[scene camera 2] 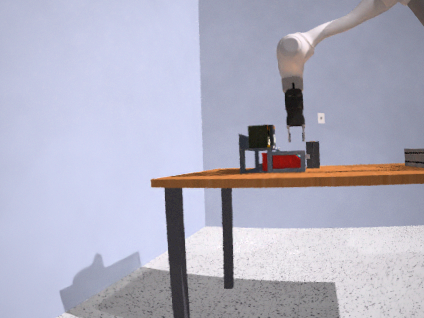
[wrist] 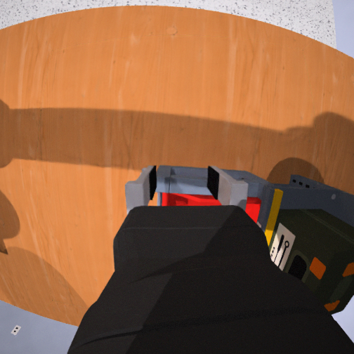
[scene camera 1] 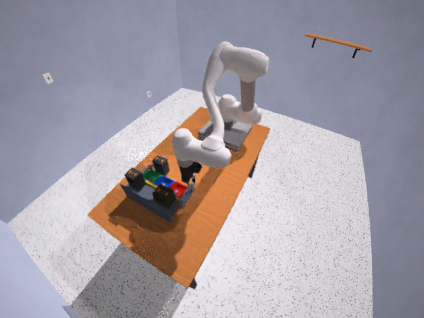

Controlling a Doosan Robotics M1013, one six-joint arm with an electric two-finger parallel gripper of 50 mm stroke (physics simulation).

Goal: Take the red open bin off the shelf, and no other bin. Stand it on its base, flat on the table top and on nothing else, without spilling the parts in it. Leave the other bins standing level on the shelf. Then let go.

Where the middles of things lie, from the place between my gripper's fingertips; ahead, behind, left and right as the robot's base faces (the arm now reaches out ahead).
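Here is the red open bin [wrist: 168, 199], and I find my hand 9 cm to the left of it, 6 cm short of it and 8 cm above it.
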